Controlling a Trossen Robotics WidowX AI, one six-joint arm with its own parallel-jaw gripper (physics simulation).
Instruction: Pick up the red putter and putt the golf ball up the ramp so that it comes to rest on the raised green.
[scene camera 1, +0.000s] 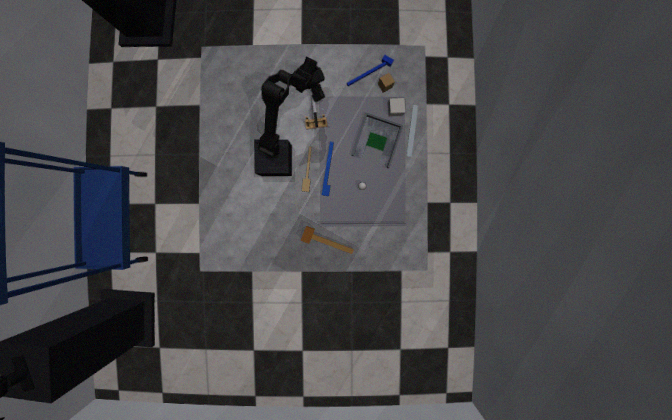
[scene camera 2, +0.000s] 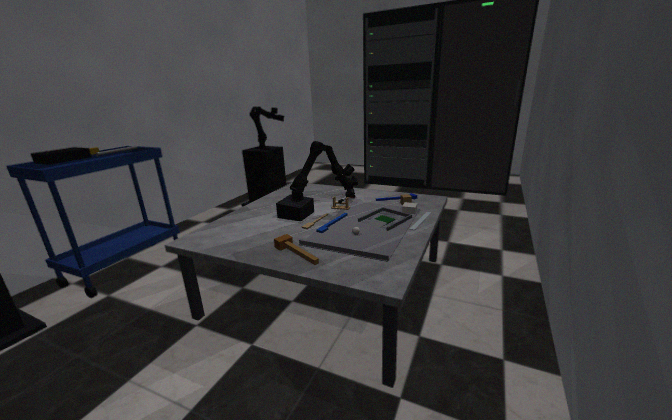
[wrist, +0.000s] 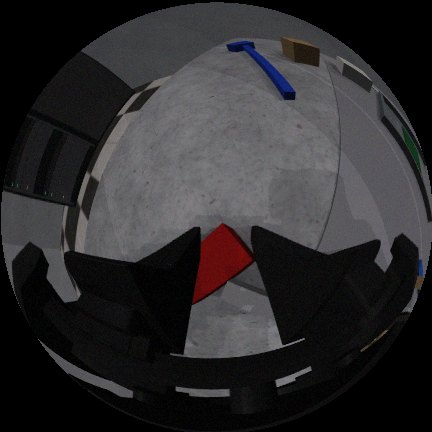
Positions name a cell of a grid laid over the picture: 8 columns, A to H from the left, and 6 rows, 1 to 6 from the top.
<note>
The gripper (wrist: E4) grips a red putter, which still rests on the table. A blue putter (wrist: F2) and a tan block (wrist: F1) rest on the table. Also in view: a grey putting mat (scene camera 2: E4).
The grey putting mat also shows in the wrist view (wrist: G3).
</note>
